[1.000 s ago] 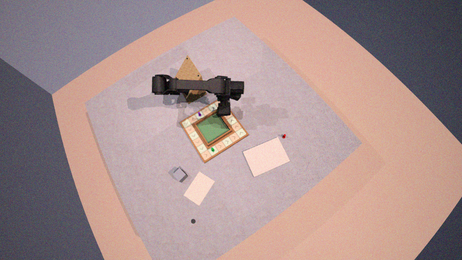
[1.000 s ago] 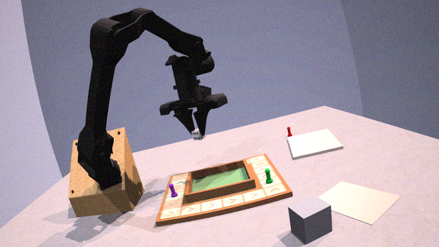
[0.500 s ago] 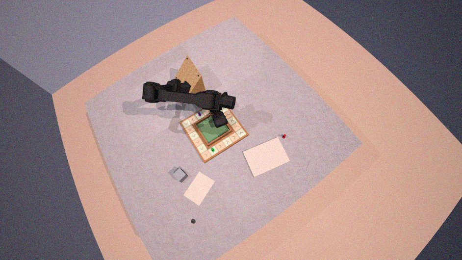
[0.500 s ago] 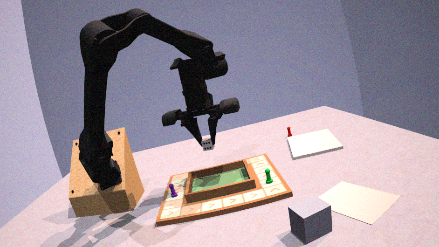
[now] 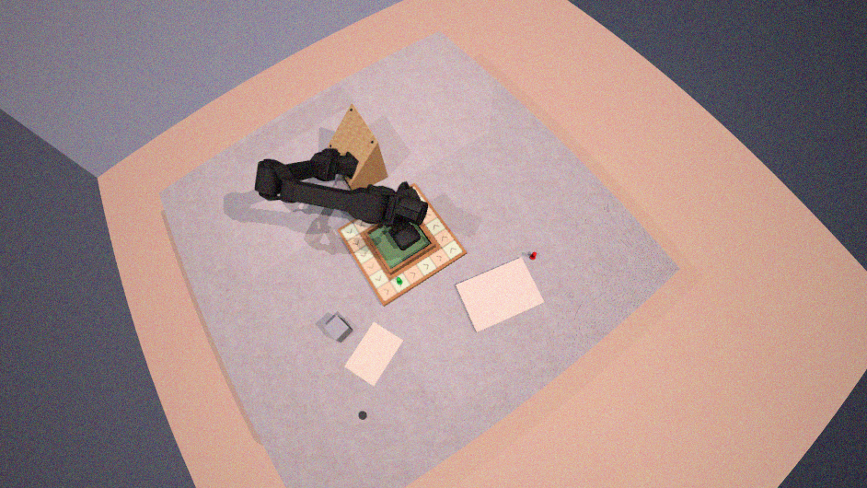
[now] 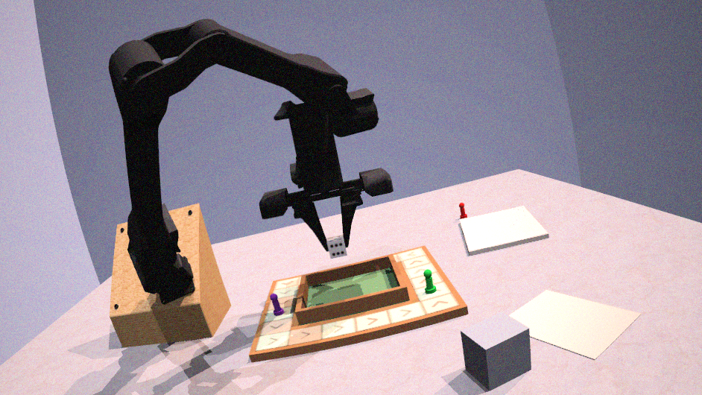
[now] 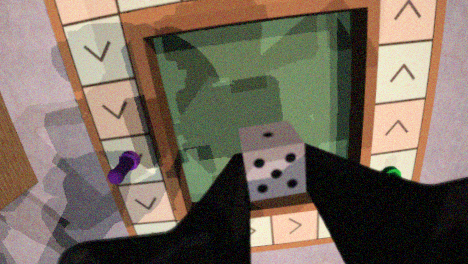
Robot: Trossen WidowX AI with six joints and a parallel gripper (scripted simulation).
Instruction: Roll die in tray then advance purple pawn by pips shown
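Now: gripper tip 11 cm past the purple pawn, 1 cm to the left of it and 6 cm above it. The rest, counted from my gripper tip: grey cube: 10 cm ahead, 30 cm to the right, 6 cm below; green tray: 1 cm to the right, 8 cm below; green pawn: 10 cm ahead, 9 cm to the right, 6 cm below.
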